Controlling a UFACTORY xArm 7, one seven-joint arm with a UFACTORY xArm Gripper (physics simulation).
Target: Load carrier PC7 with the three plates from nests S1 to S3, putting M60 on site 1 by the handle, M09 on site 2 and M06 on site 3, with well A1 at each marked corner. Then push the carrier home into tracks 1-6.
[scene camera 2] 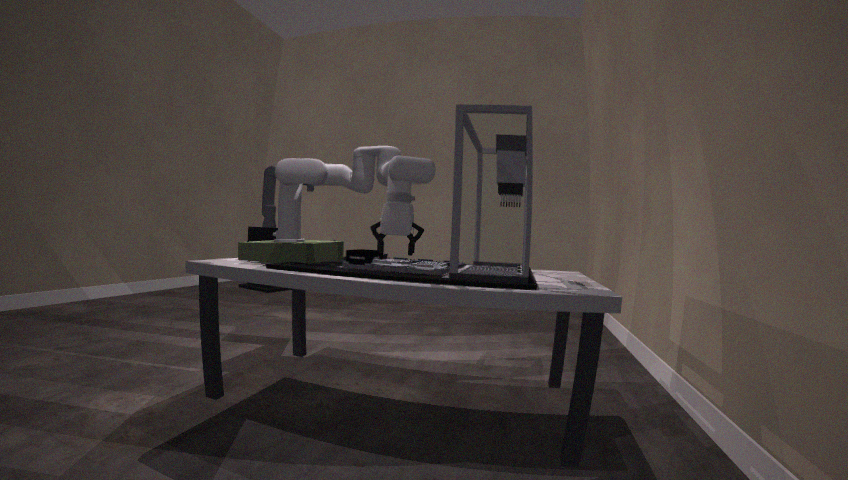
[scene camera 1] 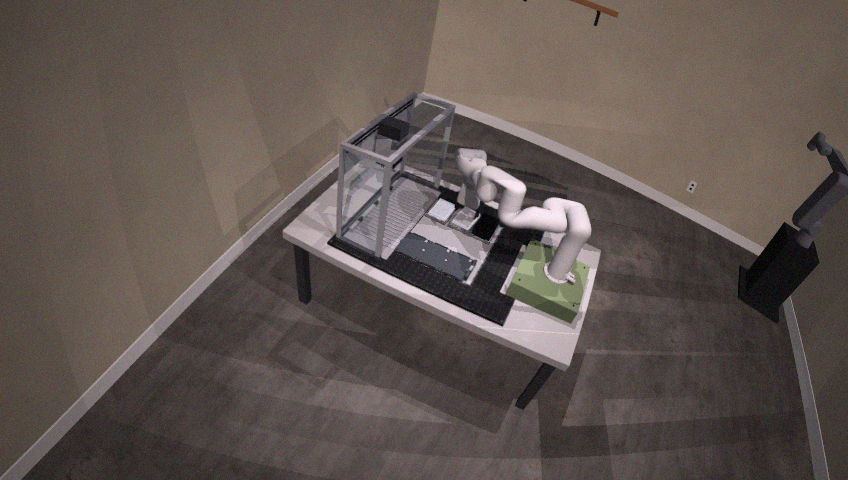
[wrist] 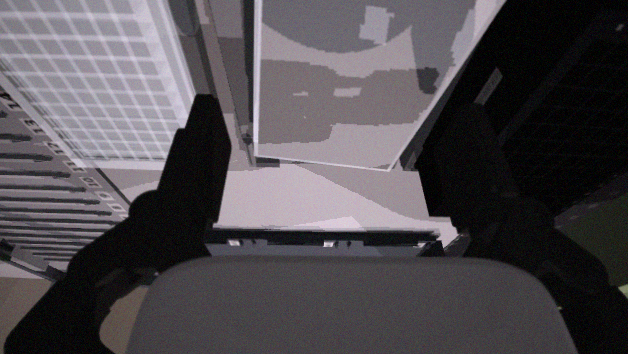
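Pixels of known places: gripper, fingertip midpoint: (scene camera 2: 395,254) (scene camera 1: 466,213) (wrist: 337,123); arm's base, link origin: (scene camera 2: 289,241) (scene camera 1: 556,273).
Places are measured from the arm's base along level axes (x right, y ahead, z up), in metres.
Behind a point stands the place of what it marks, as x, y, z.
My gripper (scene camera 2: 395,252) @(0.053, 0.502, -0.014) (wrist: 337,123) @(0.053, 0.502, -0.014) is open and empty, fingers pointing down, low over the middle nest. A flat, pale, smooth-topped plate (scene camera 1: 465,218) @(0.045, 0.496, -0.034) (wrist: 300,115) @(0.035, 0.514, -0.034) lies there, its near end between and beyond the fingertips in the wrist view. A white gridded plate (scene camera 1: 442,209) @(0.023, 0.608, -0.037) (wrist: 100,75) @(0.039, 0.603, -0.036) sits in the nest on the track side. A black plate (scene camera 1: 486,227) @(0.035, 0.383, -0.009) (wrist: 560,110) @(0.081, 0.418, -0.014) (scene camera 2: 361,255) @(0.123, 0.421, -0.022) sits in the nest on the other side. No plate label is legible. The dark grey carrier (scene camera 1: 437,255) @(-0.223, 0.463, -0.051) lies in front of the nests; a strip of the carrier (wrist: 300,249) @(-0.190, 0.472, -0.051) shows above the gripper body.
The numbered track deck (scene camera 1: 404,208) @(-0.071, 0.751, -0.062) (wrist: 50,200) @(-0.145, 0.717, -0.060) lies inside a tall grey frame (scene camera 1: 383,214) @(-0.403, 0.628, 0.180) (scene camera 2: 458,196) @(0.169, 0.740, 0.157). A pipetting head (scene camera 2: 510,169) hangs inside it. My arm stands on a green block (scene camera 1: 541,297) @(-0.167, -0.005, -0.004) (scene camera 2: 291,251) @(0.131, 0.131, -0.028). A second, grey arm (scene camera 1: 821,199) stands away from the table.
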